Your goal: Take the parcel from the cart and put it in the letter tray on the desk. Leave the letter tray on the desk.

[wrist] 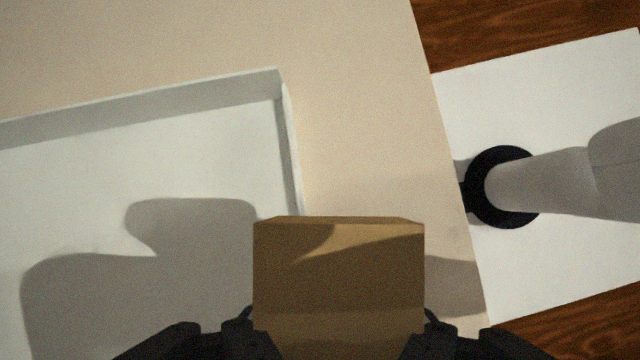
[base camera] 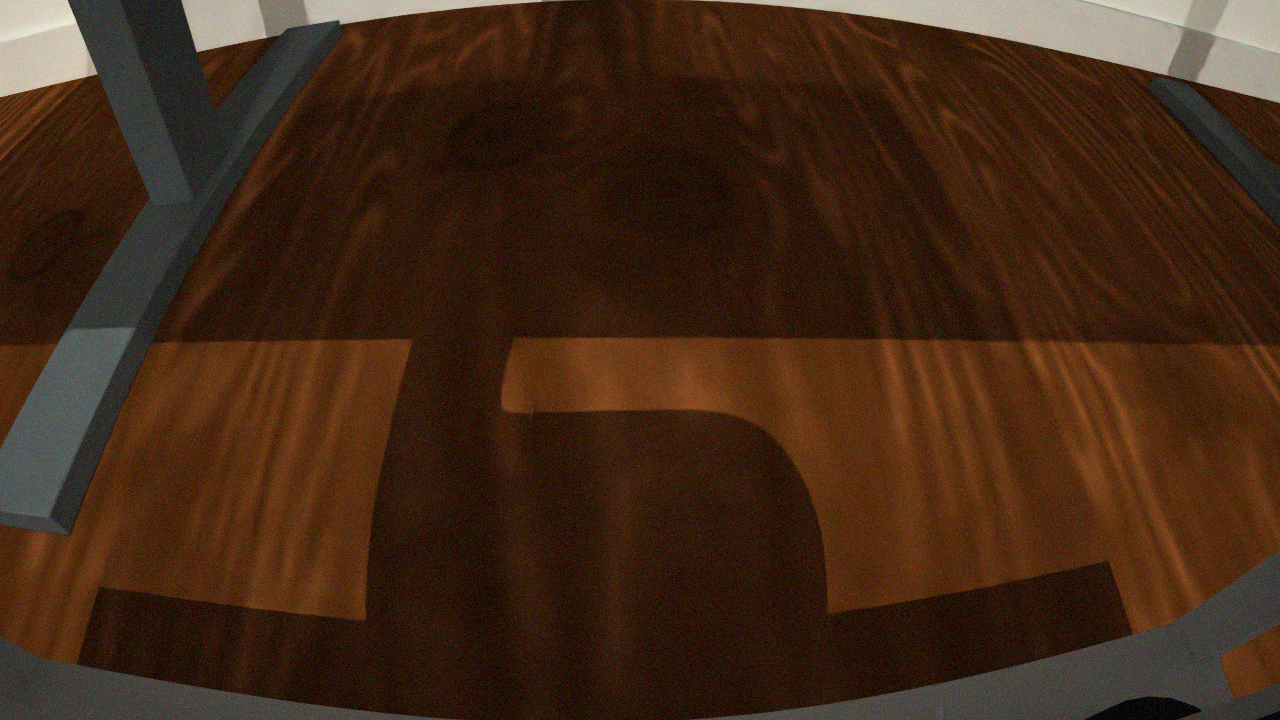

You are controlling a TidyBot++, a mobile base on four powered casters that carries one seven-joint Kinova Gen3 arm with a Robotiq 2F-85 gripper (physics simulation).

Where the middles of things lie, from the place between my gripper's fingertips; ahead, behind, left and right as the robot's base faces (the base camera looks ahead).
I see the white letter tray [wrist: 134, 212] 190 mm ahead of my hand, 50 mm to the right of it and 80 mm below it. From my hand the other things lie so: brown cardboard parcel [wrist: 317, 280] (20 mm above).
